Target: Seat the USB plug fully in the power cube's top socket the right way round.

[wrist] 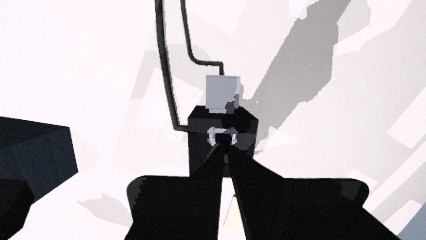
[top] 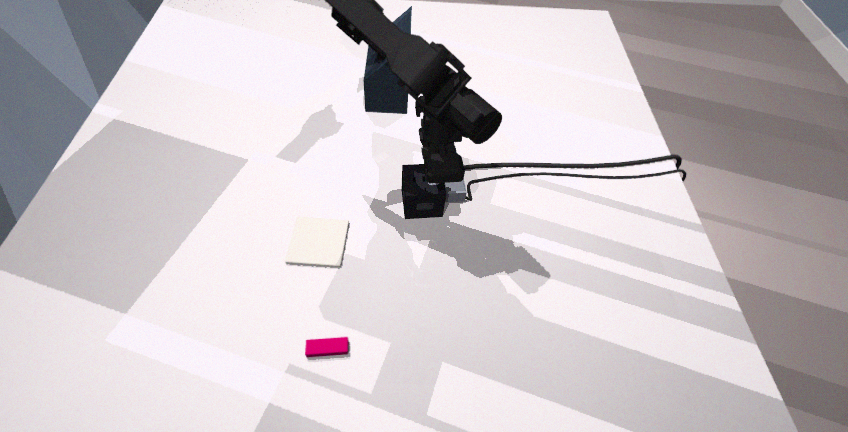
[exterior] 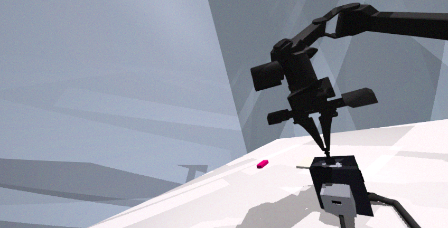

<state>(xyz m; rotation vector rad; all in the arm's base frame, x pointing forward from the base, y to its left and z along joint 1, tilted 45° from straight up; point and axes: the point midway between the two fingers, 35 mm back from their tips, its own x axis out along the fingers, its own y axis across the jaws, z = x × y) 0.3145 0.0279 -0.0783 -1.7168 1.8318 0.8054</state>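
My gripper tip is 2 cm above the usb plug. The rest, counted from my gripper tip: socket (4 cm below); then pink block (29 cm ahead, 19 cm to the right, 10 cm below); then flat pad (9 cm ahead, 22 cm to the right, 10 cm below).
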